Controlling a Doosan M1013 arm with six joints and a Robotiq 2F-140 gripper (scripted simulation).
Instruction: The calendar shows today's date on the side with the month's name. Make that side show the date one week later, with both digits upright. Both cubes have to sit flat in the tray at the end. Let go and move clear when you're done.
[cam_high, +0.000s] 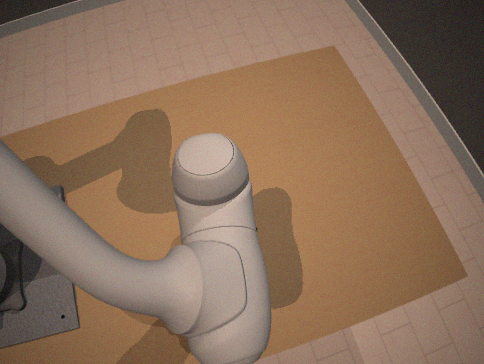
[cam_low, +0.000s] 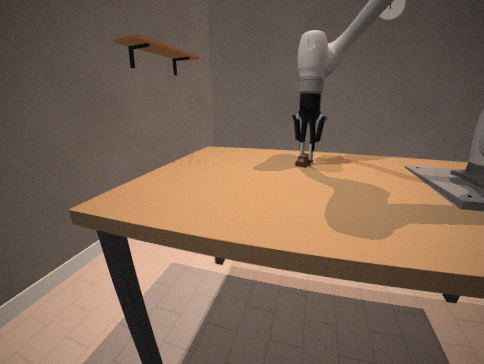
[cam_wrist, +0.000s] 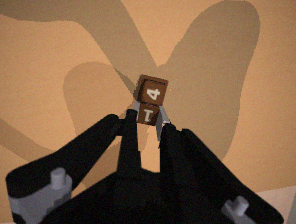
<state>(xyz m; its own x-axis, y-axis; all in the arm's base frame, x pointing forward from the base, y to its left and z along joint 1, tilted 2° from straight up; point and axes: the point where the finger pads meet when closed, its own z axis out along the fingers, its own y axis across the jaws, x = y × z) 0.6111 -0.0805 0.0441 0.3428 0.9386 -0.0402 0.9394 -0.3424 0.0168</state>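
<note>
The cube is 3 cm below my hand. Round my hand: tray: 2 cm to the left, 4 cm below.
</note>
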